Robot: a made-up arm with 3 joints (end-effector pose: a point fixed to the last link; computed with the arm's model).
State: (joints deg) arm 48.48 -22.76 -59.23
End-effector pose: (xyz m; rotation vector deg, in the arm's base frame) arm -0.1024 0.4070 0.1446 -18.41 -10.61 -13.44
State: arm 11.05 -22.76 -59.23
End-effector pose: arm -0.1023 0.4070 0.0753 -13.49 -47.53 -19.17
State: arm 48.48 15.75 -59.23
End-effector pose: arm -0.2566 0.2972 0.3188 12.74 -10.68 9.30
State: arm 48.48 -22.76 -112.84
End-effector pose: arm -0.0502 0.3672 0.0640 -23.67 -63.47 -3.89
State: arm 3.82 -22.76 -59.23
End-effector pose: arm -0.0972 0.4070 0.0626 -12.37 -54.66 -20.17
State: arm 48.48 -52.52 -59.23
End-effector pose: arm 0.0288 0.3761 -0.0036 -42.47 -9.99 -31.02
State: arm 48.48 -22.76 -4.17
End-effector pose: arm -0.0621 0.4262 0.2414 -10.35 43.71 -20.91
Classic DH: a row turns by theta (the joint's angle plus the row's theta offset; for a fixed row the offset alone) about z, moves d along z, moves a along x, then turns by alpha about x. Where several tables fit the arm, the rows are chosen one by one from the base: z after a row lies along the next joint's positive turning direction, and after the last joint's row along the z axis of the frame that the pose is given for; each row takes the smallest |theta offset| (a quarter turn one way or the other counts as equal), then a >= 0, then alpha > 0; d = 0 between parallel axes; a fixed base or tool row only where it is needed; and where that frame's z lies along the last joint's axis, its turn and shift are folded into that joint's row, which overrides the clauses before.
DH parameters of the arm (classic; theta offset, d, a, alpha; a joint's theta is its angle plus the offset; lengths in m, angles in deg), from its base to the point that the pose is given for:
base (fixed): 0 0.11 0 -90
joint 1: 0 0.019 -0.053 90
joint 2: 0 0.041 -0.122 -90
joint 3: 0 0.342 -0.115 90
tool (fixed): 0 0.008 0 0

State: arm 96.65 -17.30 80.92
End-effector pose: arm 0.1638 0.3849 0.1690 -3.66 175.58 -26.46
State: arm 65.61 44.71 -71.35
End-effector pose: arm -0.2296 0.1450 0.4581 41.61 -5.45 16.41
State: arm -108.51 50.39 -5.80
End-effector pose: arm 0.1131 0.0543 -0.3454 -46.26 -105.76 36.99
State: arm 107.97 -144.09 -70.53
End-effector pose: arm -0.1491 -0.1595 -0.1397 -145.25 15.11 -1.90
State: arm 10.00 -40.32 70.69
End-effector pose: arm 0.0777 0.3784 0.2508 22.09 77.10 -37.73
